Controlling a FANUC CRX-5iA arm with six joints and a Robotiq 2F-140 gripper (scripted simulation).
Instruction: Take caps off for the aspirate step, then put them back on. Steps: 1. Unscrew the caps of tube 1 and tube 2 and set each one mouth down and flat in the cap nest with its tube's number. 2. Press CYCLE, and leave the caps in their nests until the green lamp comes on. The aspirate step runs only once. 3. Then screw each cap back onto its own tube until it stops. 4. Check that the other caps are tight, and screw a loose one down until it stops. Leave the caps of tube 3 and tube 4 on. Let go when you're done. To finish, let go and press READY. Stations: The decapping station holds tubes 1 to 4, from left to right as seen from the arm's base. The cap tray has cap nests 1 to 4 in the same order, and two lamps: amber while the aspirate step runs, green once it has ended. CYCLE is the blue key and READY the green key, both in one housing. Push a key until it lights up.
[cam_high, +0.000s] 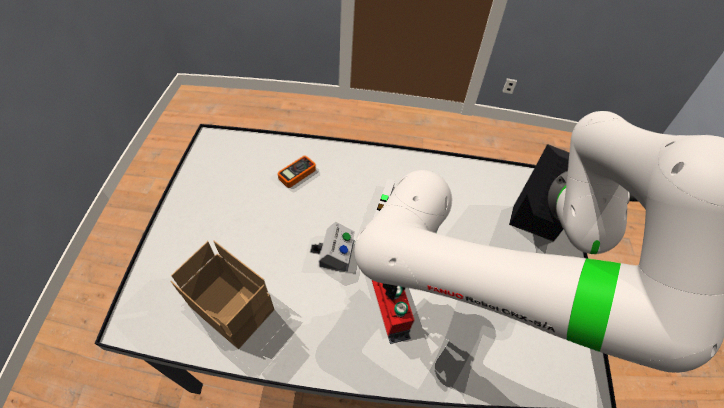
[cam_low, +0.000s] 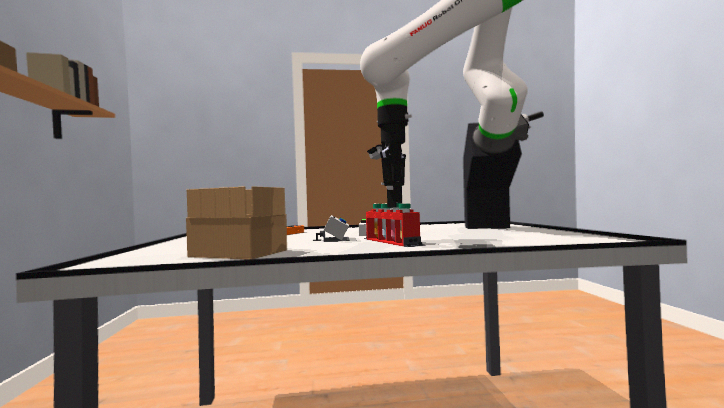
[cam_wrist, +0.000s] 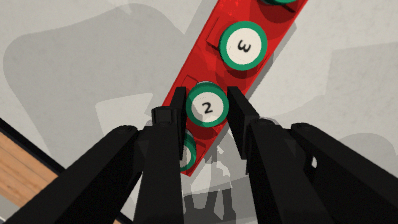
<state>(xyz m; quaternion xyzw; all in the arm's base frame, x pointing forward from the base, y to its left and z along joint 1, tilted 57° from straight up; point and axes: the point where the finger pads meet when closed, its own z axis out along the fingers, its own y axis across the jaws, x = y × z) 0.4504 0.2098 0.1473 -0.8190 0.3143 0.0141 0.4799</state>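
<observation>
Now: the cap 2 30 mm below my hand. Round my hand: cap 1: 20 mm behind, 50 mm to the left, 30 mm below; cap 3: 20 mm ahead, 50 mm to the right, 30 mm below; cap 4: 50 mm ahead, 90 mm to the right, 30 mm below.
</observation>
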